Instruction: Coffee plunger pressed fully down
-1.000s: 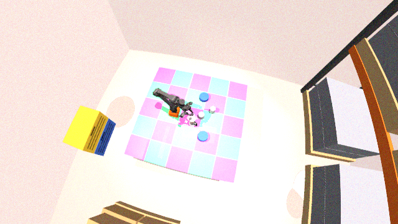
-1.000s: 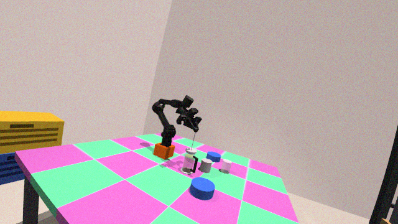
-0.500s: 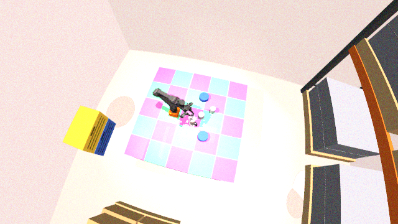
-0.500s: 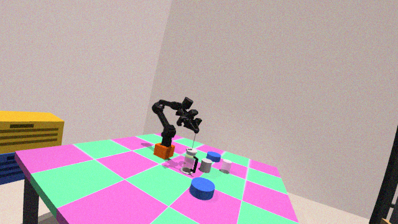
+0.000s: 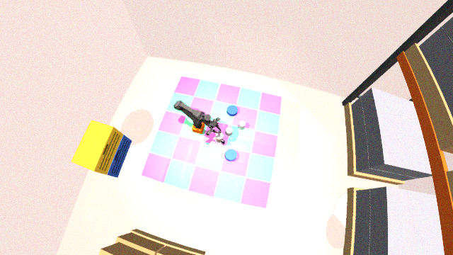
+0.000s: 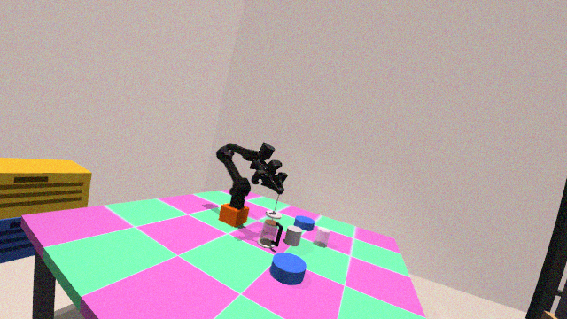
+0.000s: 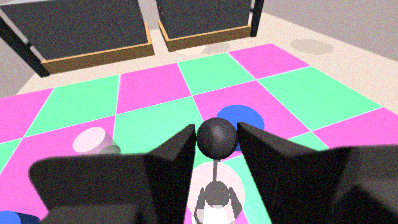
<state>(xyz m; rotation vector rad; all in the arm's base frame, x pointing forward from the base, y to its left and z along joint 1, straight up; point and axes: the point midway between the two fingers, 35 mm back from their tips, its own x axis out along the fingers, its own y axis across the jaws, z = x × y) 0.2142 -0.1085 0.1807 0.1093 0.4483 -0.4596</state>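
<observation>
My gripper tip is now 130 mm above the coffee press.
</observation>
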